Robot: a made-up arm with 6 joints.
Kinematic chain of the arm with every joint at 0, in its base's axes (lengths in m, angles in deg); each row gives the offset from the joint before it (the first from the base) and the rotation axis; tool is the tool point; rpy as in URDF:
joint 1: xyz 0.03 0.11 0 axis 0.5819 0.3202 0.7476
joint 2: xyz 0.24 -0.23 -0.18 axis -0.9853 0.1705 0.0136
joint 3: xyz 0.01 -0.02 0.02 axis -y
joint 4: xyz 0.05 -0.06 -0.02 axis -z
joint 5: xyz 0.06 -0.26 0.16 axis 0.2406 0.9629 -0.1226
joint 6: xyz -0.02 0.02 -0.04 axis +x
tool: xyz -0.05 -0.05 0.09 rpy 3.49 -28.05 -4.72
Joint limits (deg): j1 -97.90..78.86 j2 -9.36..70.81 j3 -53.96..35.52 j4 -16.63..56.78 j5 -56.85..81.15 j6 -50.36..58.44
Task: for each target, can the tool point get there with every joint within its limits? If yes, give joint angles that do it. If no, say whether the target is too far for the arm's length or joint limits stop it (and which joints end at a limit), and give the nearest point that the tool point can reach.
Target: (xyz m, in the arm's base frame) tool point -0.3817 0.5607 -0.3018
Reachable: no: joint limits stop it (at a limit: joint 1, joint 3, joint 4, joint 5, joint 6) | nearest point -0.2993 0.1920 0.1211 | short by 0.567 m
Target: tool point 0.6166 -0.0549 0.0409
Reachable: yes | joints 32.38 53.31 -23.40 1.27 59.92 21.57
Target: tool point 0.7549 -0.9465 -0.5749
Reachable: no: too far | nearest point 0.4693 -0.5123 -0.3298 | short by 0.575 m
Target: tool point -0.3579 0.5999 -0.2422
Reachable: no: joint limits stop it (at a limit: joint 1, joint 3, joint 4, joint 5, joint 6) | nearest point -0.2710 0.2022 0.1248 | short by 0.548 m
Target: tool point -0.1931 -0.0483 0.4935
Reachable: yes | joints -81.34 22.97 1.32 9.16 42.75 -41.57
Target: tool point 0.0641 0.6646 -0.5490
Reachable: no: joint limits stop it (at a limit: joint 1, joint 2, joint 3, joint 4, joint 5, joint 6) | nearest point 0.4179 0.5677 -0.5112 | short by 0.369 m
